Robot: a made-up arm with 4 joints.
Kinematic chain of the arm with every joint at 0, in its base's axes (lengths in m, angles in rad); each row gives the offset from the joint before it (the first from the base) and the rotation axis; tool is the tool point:
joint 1: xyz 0 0 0.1 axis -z
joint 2: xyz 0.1 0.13 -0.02 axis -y
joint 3: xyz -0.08 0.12 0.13 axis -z
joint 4: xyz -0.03 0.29 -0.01 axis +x
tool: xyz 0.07 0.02 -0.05
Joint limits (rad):
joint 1: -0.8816..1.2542
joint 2: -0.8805..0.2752
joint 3: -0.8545..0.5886
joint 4: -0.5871..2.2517
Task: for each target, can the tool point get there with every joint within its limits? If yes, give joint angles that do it. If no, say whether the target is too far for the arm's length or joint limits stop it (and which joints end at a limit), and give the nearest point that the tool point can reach.
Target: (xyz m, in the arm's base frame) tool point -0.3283 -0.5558 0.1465
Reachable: no: joint limits stop it (at a limit: joint 1, joint 2, joint 3, joint 4) | nearest point -0.5206 0.1353 0.1613 | short by 0.718 m
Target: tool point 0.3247 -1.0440 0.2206
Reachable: no: too far | nearest point 0.5626 -0.1407 0.1096 | short by 0.941 m
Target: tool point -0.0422 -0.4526 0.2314
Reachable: no: joint limits stop it (at a limit: joint 1, joint 3, joint 4) | nearest point 0.5039 -0.0611 0.1349 | short by 0.679 m
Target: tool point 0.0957 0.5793 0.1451
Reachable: yes | joints -0.0861 -0.6944 0.1026 0.3214
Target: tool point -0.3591 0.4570 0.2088
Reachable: yes | joints -0.4800 0.0126 -0.4897 1.4040
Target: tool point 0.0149 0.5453 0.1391
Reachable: yes | joints 0.1014 0.0542 -0.3254 -0.2541
